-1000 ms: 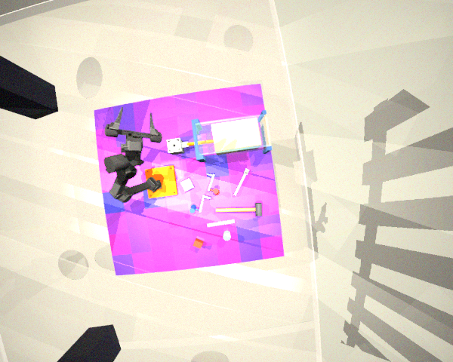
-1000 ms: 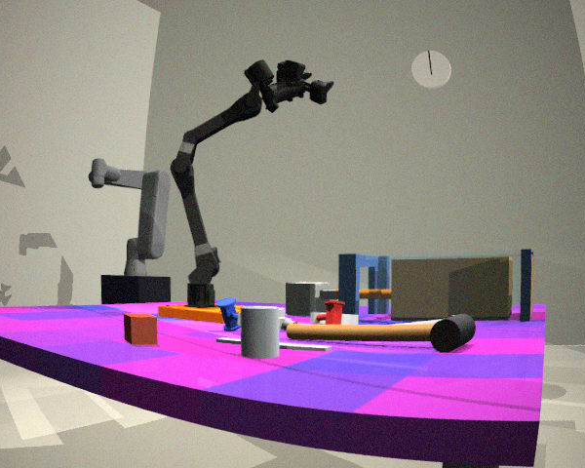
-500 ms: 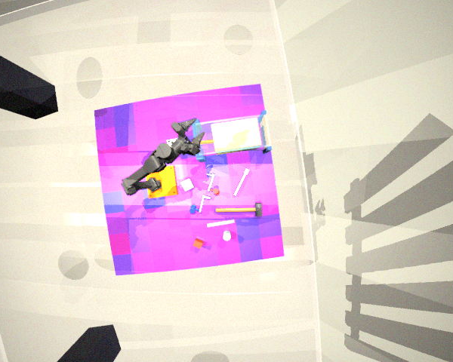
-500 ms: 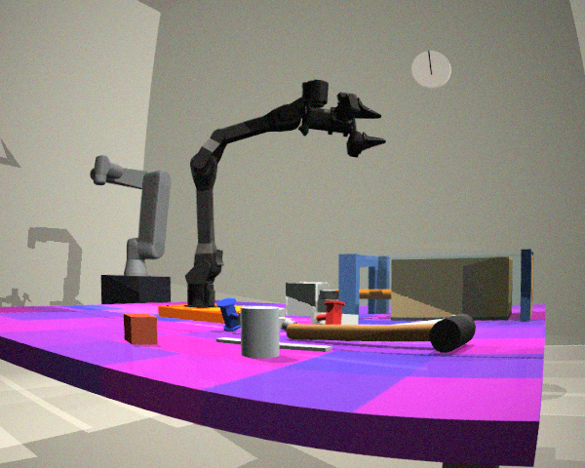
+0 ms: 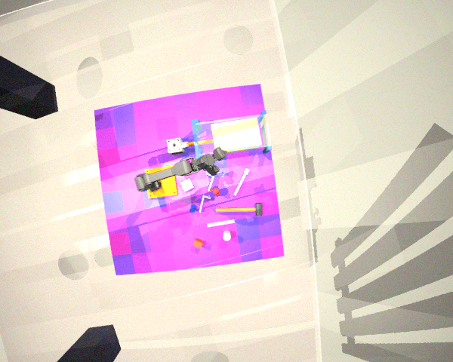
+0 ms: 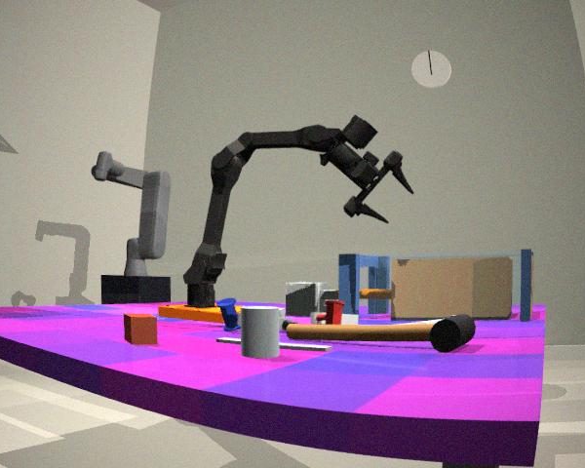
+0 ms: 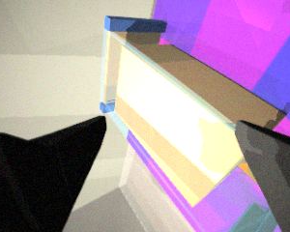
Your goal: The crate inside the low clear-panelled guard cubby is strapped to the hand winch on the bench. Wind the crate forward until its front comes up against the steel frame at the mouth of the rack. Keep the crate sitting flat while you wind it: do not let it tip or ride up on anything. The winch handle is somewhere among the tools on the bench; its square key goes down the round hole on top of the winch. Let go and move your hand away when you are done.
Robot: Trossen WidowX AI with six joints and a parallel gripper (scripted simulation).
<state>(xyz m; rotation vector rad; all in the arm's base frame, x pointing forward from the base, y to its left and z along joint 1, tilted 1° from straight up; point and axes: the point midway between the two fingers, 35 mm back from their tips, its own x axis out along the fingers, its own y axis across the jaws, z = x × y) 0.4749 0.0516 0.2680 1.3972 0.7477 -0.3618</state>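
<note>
My gripper tip is 240 mm above the red-knobbed winch handle, 150 mm to the left of it and 120 mm past it. From my gripper tip the other things lie so: red knob: 240 mm below, 200 mm to the right, 110 mm behind; then blue frame: 160 mm to the left, 160 mm below, 140 mm behind; then rack: 190 mm below, 130 mm to the left, 100 mm ahead.
</note>
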